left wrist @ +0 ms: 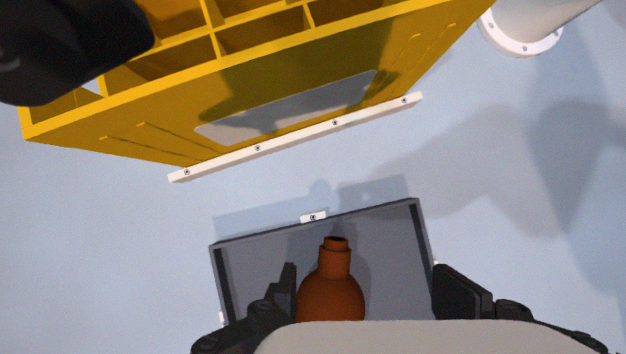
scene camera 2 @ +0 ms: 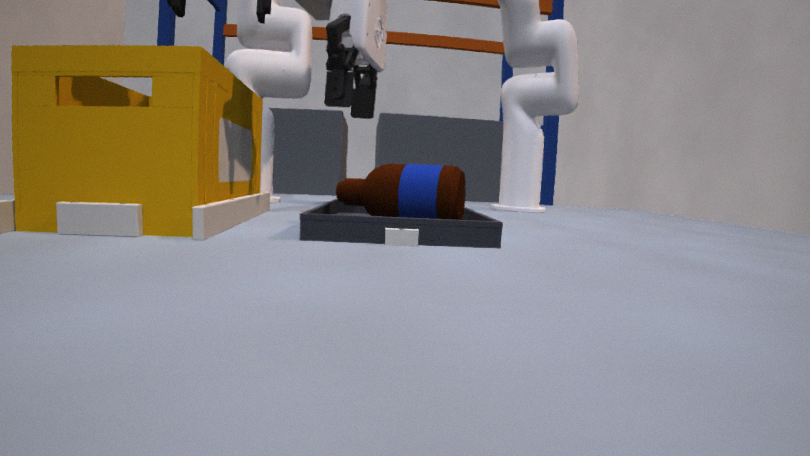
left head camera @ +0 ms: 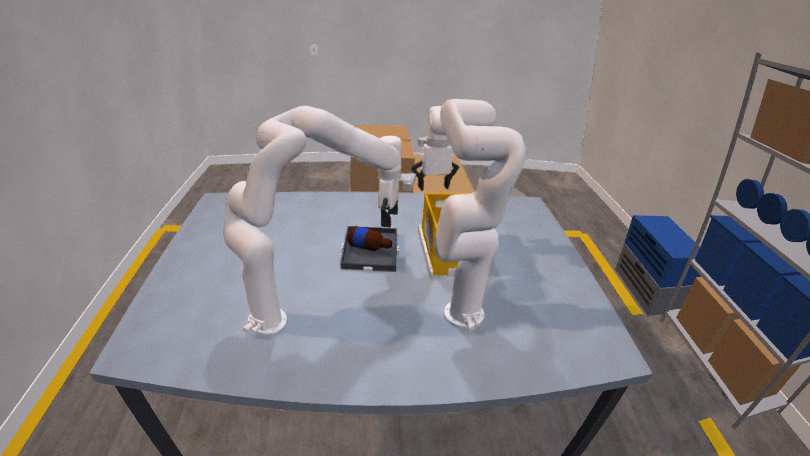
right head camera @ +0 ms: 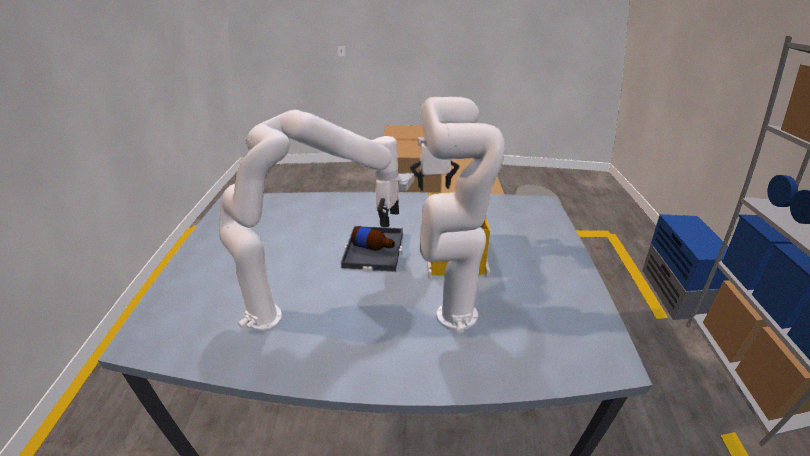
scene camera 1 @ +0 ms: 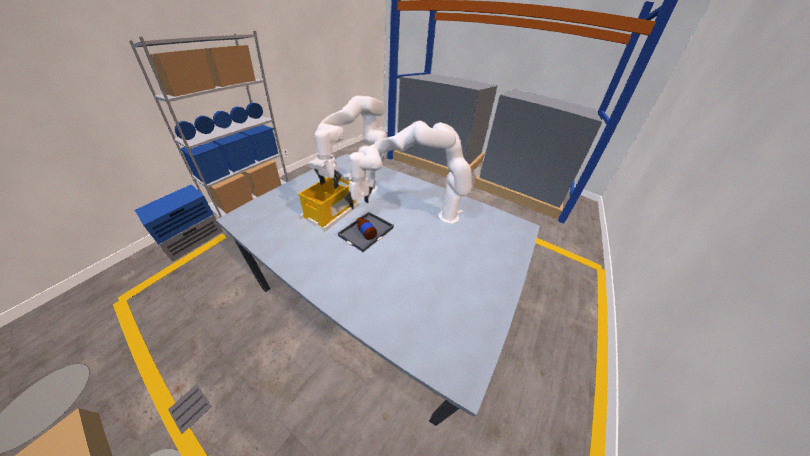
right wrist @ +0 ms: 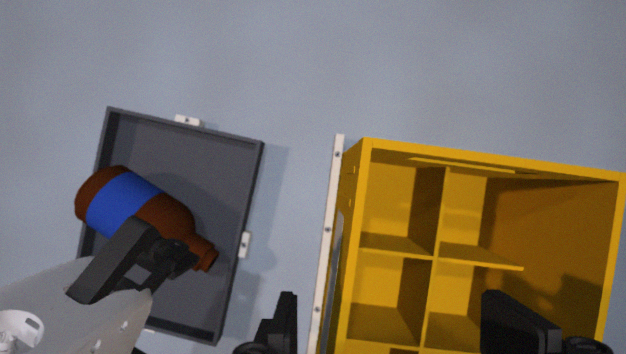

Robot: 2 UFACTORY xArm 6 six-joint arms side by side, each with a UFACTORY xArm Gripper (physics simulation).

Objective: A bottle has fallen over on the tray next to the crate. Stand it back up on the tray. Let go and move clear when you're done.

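Places are measured from the left arm's base along level axes (x back, y right, z up), in millimetres.
Where they show: left gripper, between the fingertips: (left wrist: 364,287) (scene camera 2: 350,112) (left head camera: 389,220) (right head camera: 389,220) (scene camera 1: 359,204) (right wrist: 158,302); right gripper, between the fingertips: (scene camera 2: 219,16) (left head camera: 433,188) (right head camera: 434,188) (scene camera 1: 329,185) (right wrist: 389,322); left arm's base, origin of its link: (scene camera 2: 518,210) (left head camera: 267,321) (right head camera: 263,317) (scene camera 1: 448,217); right arm's base, origin of its link: (left wrist: 516,16) (left head camera: 464,314) (right head camera: 457,316).
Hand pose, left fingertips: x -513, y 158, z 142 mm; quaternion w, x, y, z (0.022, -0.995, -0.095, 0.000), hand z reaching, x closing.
Things, the pixels of their top centre, and the offset from my left fingertips. "spot": a spot on its surface instead.
- brown bottle with a blue band, centre of its top: (left wrist: 332,333) (right wrist: 135,232) (scene camera 2: 399,163) (left head camera: 371,230) (right head camera: 373,230) (scene camera 1: 364,221) dx +0, dy -70, dz -63 mm
- dark grey tray, centre of its top: (scene camera 2: 399,207) (left wrist: 332,304) (right wrist: 159,227) (left head camera: 370,244) (right head camera: 373,244) (scene camera 1: 366,228) dx +6, dy -70, dz -117 mm
- yellow crate, centre of its top: (scene camera 2: 166,78) (left head camera: 456,210) (scene camera 1: 327,187) dx -124, dy +195, dz +33 mm
- white strip, a spot on its surface: (left wrist: 300,135) spot: dx -69, dy +110, dz -112 mm
The brown bottle with a blue band (left head camera: 368,238) (right head camera: 371,238) (scene camera 1: 367,228) (scene camera 2: 419,190) (left wrist: 331,295) (right wrist: 125,200) lies on its side in the dark grey tray (left head camera: 362,260) (scene camera 2: 351,231) (left wrist: 390,260) (right wrist: 200,160), neck toward the crate. My left gripper (left head camera: 387,218) (scene camera 2: 350,108) (left wrist: 364,287) is open and empty above the tray, over the bottle's neck side. In the left wrist view its fingers appear on both sides of the bottle, one much nearer to it. My right gripper (left head camera: 434,185) (scene camera 1: 329,182) (right wrist: 389,322) is open and empty, high over the crate.
The yellow crate (scene camera 1: 320,210) (scene camera 2: 113,147) (right wrist: 361,200) with dividers stands beside the tray, a white strip (left wrist: 300,135) along its base. The left gripper's body stands close to the right gripper. A shelf unit, cardboard boxes and blue containers stand beyond the table.
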